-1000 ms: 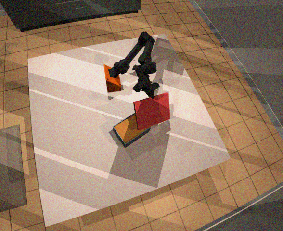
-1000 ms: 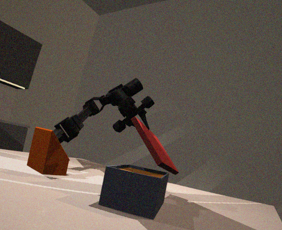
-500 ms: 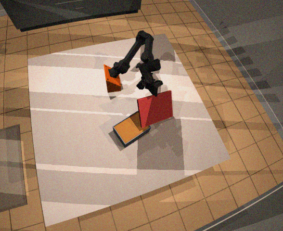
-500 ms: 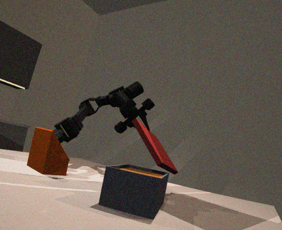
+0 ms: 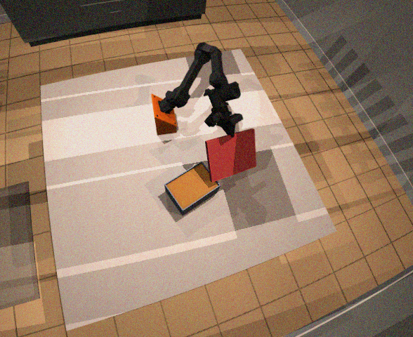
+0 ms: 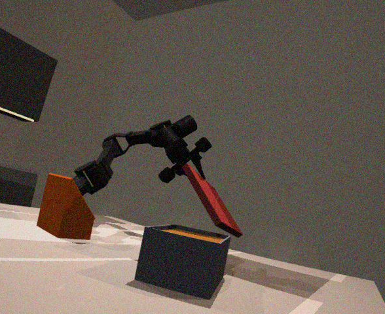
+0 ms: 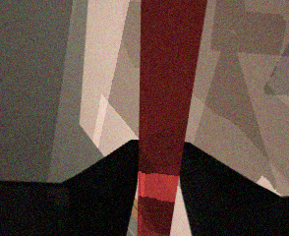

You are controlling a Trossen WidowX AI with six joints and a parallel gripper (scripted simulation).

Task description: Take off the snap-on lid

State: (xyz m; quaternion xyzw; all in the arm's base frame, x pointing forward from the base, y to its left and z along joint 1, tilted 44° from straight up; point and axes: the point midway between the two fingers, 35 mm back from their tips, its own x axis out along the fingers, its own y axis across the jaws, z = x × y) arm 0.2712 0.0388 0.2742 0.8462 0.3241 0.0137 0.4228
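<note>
Right now the red lid is 6 cm below my gripper tip and 6 cm ahead of it. From my gripper tip the other things lie so: storage box (21 cm to the right, 18 cm below, 12 cm ahead).
</note>
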